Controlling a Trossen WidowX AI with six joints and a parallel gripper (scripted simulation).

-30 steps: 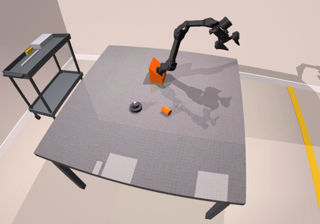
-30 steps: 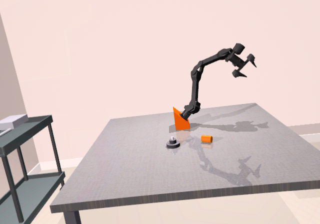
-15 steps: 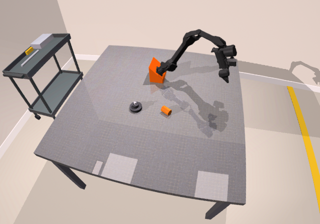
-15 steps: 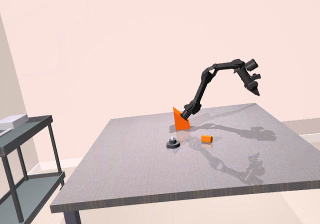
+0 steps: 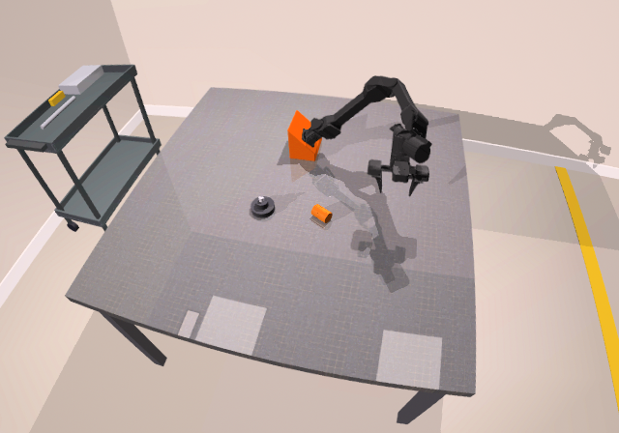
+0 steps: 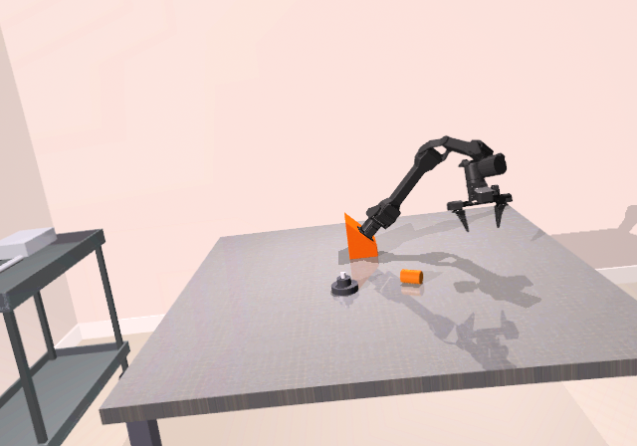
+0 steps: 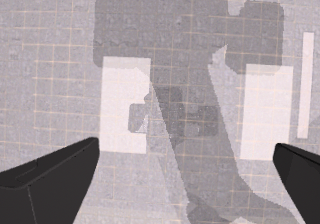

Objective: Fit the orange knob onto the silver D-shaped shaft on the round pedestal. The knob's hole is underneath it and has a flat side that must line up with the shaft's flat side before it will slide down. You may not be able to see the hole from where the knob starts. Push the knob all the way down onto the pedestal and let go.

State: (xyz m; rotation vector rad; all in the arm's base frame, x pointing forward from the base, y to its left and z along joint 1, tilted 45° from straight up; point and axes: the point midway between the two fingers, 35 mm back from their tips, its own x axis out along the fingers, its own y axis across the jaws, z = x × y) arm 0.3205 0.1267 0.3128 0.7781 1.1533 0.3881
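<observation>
Now: gripper tip 22 cm to the left of the orange knob and 12 cm above it. The rest, counted from my gripper tip: round pedestal: 3 cm behind, 44 cm to the right, 11 cm below.
</observation>
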